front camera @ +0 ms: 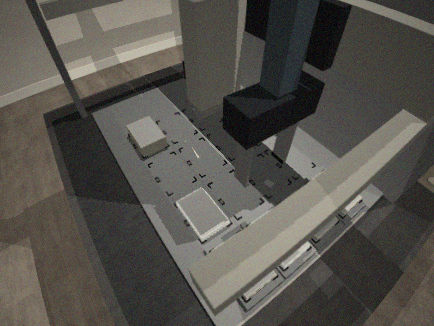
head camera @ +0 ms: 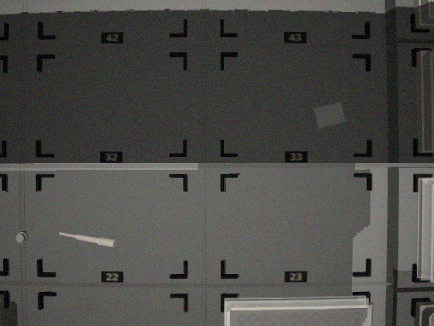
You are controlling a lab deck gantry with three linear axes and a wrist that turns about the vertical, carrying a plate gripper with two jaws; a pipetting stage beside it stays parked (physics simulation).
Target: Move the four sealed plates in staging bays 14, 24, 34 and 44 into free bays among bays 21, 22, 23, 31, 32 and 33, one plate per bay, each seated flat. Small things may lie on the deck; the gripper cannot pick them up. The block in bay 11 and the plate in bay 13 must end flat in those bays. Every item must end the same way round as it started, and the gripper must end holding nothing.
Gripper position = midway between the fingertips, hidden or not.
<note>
In view: the gripper [front camera: 260,169] and a beige block [front camera: 146,135].
</note>
